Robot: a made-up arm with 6 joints.
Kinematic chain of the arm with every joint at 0, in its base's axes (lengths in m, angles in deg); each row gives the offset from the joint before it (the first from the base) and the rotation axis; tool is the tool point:
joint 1: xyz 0 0 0.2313 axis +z
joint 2: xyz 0 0.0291 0 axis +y
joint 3: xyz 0 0 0.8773 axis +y
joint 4: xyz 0 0 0.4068 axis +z
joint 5: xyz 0 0 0 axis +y
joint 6: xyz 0 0 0.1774 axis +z
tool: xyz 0 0 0
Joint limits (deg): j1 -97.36..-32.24 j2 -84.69..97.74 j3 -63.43..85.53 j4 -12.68..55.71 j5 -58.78..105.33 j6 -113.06..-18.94
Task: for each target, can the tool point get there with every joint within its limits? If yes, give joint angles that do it. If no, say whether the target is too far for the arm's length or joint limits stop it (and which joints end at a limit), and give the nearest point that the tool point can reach.
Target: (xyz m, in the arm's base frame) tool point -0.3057 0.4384 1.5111
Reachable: yes | joints -43.03 -11.29 -37.23 45.32 41.00 -66.64
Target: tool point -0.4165 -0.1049 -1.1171
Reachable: no: joint limits stop it (at a limit: joint 1, joint 2, joint 3, joint 4) | nearest point -0.0891 -0.7222 -0.4227 | short by 0.985 m
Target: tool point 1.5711 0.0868 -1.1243
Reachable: no: too far | nearest point 0.9489 -0.4464 -0.4003 | short by 1.093 m
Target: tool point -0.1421 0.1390 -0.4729
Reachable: no: joint limits stop it (at a limit: joint 1, joint 2, joint 3) | nearest point -0.0906 -0.6687 -0.3249 | short by 0.823 m
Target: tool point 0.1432 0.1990 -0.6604
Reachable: no: joint limits stop it (at a limit: joint 1, joint 2, joint 3) | nearest point 0.6195 -0.3079 -0.3628 | short by 0.757 m
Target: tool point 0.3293 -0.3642 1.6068
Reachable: yes | joints -50.59 18.31 4.87 20.02 -5.54 -56.71
